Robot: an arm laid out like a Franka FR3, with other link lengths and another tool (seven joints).
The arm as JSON. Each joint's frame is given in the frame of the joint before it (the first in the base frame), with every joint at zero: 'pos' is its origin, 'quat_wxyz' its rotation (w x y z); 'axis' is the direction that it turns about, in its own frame. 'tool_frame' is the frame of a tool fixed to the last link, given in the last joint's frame.
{
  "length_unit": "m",
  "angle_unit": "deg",
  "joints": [
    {
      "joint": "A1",
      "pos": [
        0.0,
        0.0,
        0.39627
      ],
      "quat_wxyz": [
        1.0,
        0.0,
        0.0,
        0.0
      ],
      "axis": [
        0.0,
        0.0,
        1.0
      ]
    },
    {
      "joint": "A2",
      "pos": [
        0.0,
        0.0,
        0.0
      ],
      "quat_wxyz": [
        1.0,
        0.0,
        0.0,
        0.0
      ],
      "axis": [
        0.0,
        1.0,
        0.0
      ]
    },
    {
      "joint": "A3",
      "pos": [
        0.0,
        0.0,
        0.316
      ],
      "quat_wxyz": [
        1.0,
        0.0,
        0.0,
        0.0
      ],
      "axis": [
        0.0,
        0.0,
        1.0
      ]
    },
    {
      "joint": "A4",
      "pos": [
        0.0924,
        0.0,
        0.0
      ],
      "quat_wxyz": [
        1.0,
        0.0,
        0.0,
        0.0
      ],
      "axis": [
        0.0,
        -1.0,
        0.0
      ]
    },
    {
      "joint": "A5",
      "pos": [
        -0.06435,
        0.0,
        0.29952
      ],
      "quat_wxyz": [
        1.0,
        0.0,
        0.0,
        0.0
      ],
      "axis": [
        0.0,
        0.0,
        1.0
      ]
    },
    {
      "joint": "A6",
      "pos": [
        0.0,
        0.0,
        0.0
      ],
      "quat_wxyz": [
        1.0,
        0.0,
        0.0,
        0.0
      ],
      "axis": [
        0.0,
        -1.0,
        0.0
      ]
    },
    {
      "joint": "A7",
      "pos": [
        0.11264,
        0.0,
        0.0
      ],
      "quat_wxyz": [
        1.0,
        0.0,
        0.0,
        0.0
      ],
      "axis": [
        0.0,
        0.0,
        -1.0
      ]
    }
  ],
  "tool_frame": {
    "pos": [
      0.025,
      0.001,
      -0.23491
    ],
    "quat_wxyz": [
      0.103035,
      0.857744,
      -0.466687,
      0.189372
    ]
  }
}
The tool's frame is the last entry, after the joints.
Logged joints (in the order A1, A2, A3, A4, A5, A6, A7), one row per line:
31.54, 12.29, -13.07, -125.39, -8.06, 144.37, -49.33
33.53, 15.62, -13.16, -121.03, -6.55, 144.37, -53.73
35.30, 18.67, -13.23, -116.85, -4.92, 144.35, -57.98
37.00, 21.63, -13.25, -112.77, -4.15, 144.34, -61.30
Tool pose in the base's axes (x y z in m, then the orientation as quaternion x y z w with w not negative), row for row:
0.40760, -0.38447, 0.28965, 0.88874, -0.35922, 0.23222, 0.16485
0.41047, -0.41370, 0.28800, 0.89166, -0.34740, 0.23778, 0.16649
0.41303, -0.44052, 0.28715, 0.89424, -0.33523, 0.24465, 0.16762
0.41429, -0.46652, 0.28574, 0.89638, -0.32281, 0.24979, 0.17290
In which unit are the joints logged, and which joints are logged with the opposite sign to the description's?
The joints are logged in degrees. Opposite sign: A1.
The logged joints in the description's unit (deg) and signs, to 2 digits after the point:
-31.54, 12.29, -13.07, -125.39, -8.06, 144.37, -49.33
-33.53, 15.62, -13.16, -121.03, -6.55, 144.37, -53.73
-35.30, 18.67, -13.23, -116.85, -4.92, 144.35, -57.98
-37.00, 21.63, -13.25, -112.77, -4.15, 144.34, -61.30

